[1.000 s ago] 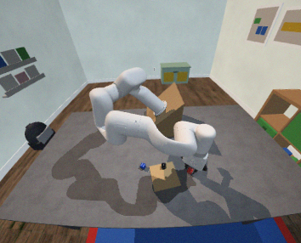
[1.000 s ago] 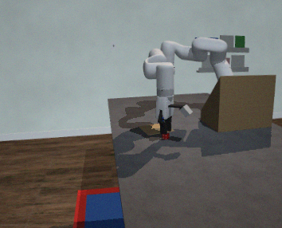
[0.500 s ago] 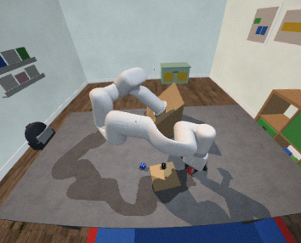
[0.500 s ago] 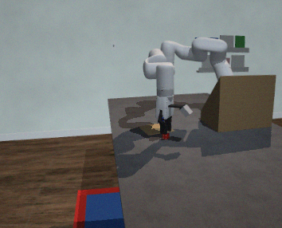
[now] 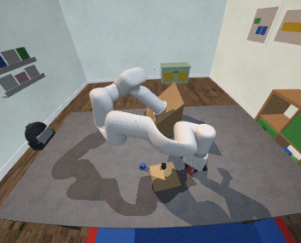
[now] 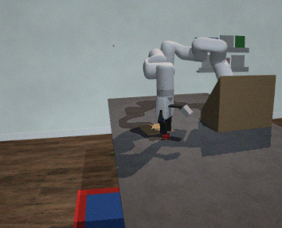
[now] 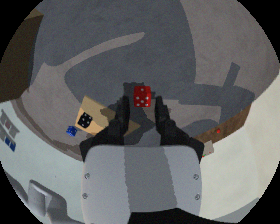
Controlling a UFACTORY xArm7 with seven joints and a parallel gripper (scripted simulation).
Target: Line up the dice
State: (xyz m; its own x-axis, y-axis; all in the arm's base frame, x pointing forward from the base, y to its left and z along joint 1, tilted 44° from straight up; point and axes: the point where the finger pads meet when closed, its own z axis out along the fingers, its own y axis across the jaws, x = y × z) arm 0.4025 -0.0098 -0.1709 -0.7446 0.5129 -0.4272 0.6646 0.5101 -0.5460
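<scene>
Now: the red die 4 cm below my hand. Round my hand: tan mat (14 cm to the right, 5 cm below, 1 cm ahead); black die (14 cm to the right, 4 cm behind, 3 cm below); blue die (26 cm to the right, 6 cm behind, 4 cm below).
</scene>
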